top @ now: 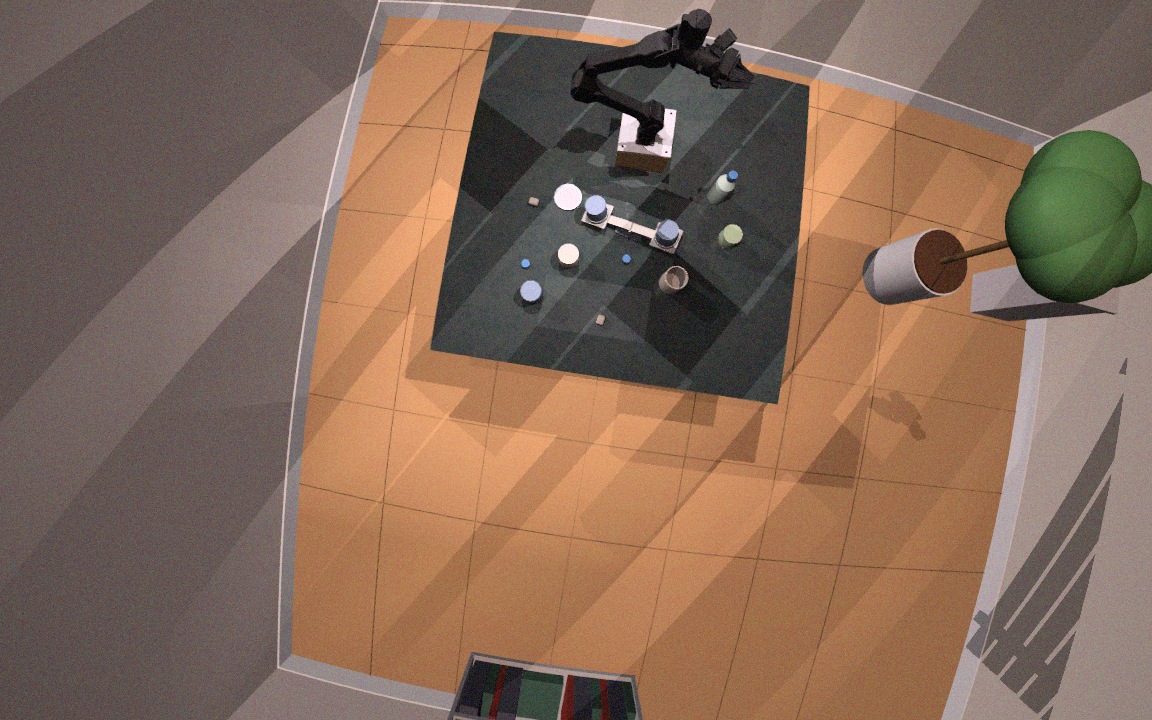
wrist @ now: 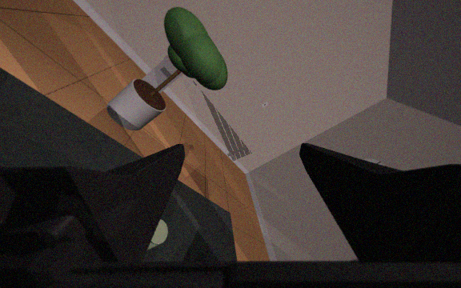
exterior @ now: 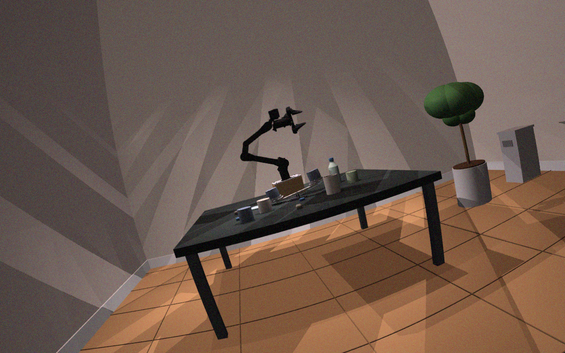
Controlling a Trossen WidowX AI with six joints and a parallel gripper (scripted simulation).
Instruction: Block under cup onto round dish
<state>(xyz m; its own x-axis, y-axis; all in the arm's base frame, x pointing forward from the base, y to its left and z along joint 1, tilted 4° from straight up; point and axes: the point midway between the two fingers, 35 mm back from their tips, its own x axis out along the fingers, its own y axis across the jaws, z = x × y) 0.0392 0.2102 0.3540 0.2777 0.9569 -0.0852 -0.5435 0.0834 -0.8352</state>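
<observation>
My gripper tip is now 23 cm short of the grey block, 35 cm to the left of it and 43 cm above it. Also, from my gripper tip: bottle: 8 cm ahead, 8 cm to the left, 36 cm below; balance beam: 26 cm ahead, 22 cm to the right, 44 cm below; green cup: 23 cm ahead, 16 cm to the left, 44 cm below.
</observation>
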